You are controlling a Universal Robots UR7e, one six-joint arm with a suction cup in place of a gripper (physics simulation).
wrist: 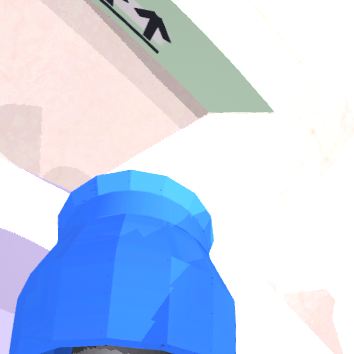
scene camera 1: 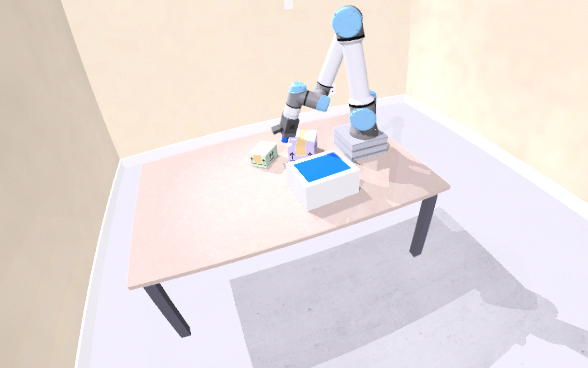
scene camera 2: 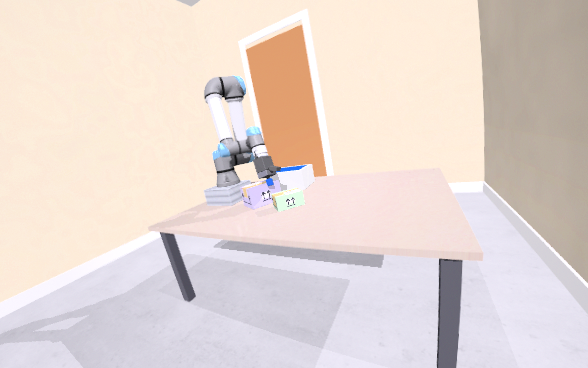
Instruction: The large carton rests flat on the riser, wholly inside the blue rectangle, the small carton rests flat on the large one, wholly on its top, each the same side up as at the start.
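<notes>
The large carton (scene camera 1: 302, 146) (scene camera 2: 260, 194) is pale purple with tan tape and up-arrows. It stands flat on the table behind the riser, and its side shows in the wrist view (wrist: 21, 260). The small carton (scene camera 1: 264, 154) (scene camera 2: 288, 199) (wrist: 218, 81) is pale green and lies flat on the table just beside the large one. The white riser (scene camera 1: 329, 188) (scene camera 2: 298, 177) carries the bare blue rectangle (scene camera 1: 322, 166). My suction cup (scene camera 1: 284, 139) (scene camera 2: 269, 182) (wrist: 135, 197) hangs at the large carton's top edge on the side facing the small carton. It holds nothing.
The arm's base stands on a grey stepped pedestal (scene camera 1: 362, 144) (scene camera 2: 223, 193) behind the riser. The two cartons sit close together with a narrow gap of table (wrist: 70, 105) between them. An orange door (scene camera 2: 285, 102) is in the wall behind.
</notes>
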